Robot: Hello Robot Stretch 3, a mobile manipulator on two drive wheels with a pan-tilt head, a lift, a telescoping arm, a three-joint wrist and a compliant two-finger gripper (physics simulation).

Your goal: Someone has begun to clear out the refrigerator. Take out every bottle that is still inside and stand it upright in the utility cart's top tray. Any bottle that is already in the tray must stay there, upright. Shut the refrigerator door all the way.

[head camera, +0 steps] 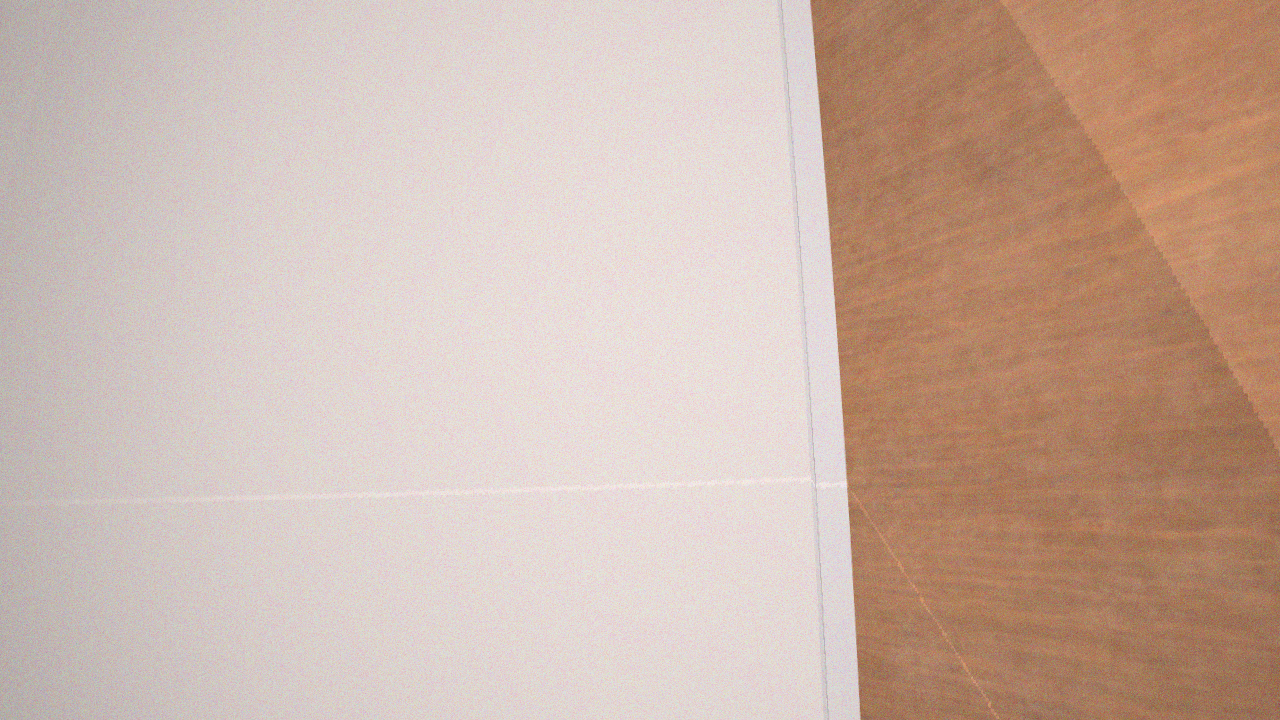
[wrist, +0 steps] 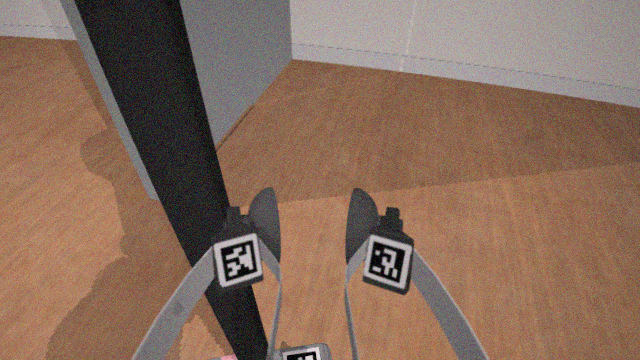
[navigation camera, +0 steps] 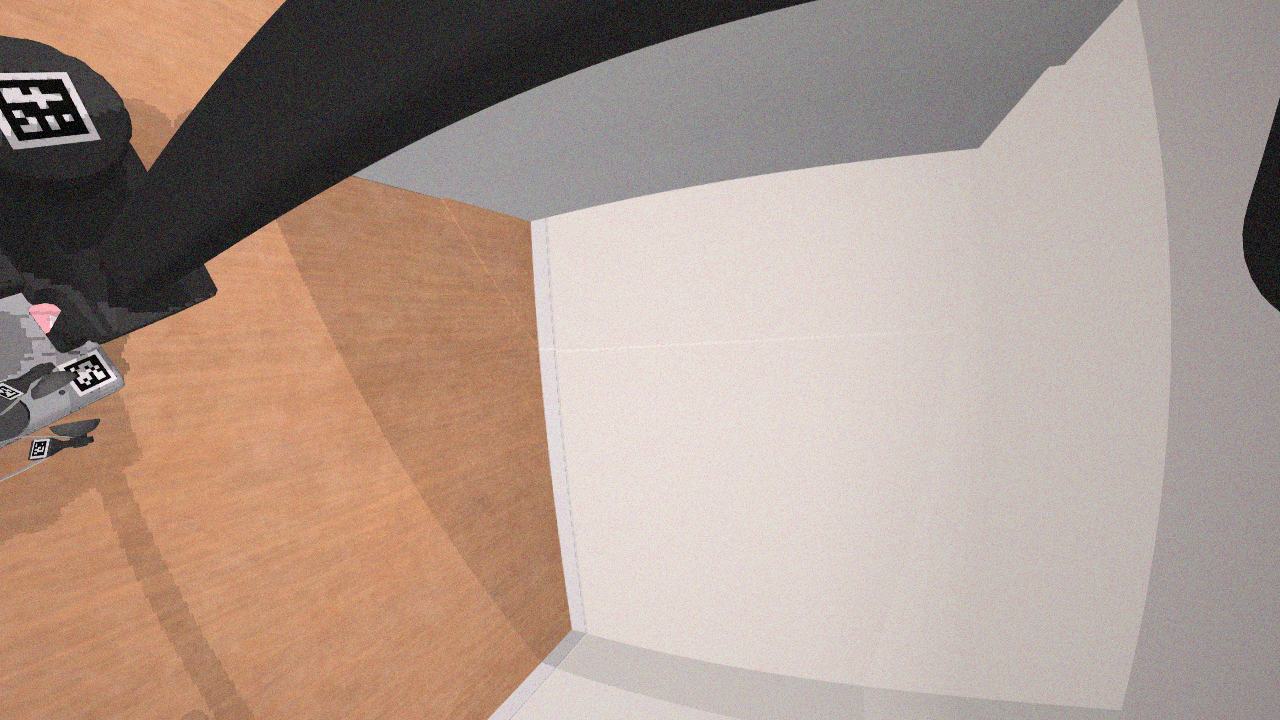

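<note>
My gripper (wrist: 313, 213) (navigation camera: 66, 405) is open with nothing between its fingers, above the wooden floor, beside the black mast in the wrist view. A smooth grey panel, the outside of the refrigerator (navigation camera: 716, 116) (wrist: 235, 60), runs out from the wall at the top of the navigation view and behind the mast in the wrist view. Its inside and shelves are hidden. I cannot tell from here whether its door is open or shut. Bottles and the utility cart do not show in any view.
A white wall (head camera: 402, 268) (navigation camera: 760, 447) (wrist: 475, 30) meets the wooden floor (head camera: 1029, 313) (navigation camera: 358, 492) (wrist: 450, 250). The robot's black mast (navigation camera: 268, 152) (wrist: 160, 130) covers part of two views. A small pink piece (navigation camera: 44, 315) shows by the robot's base.
</note>
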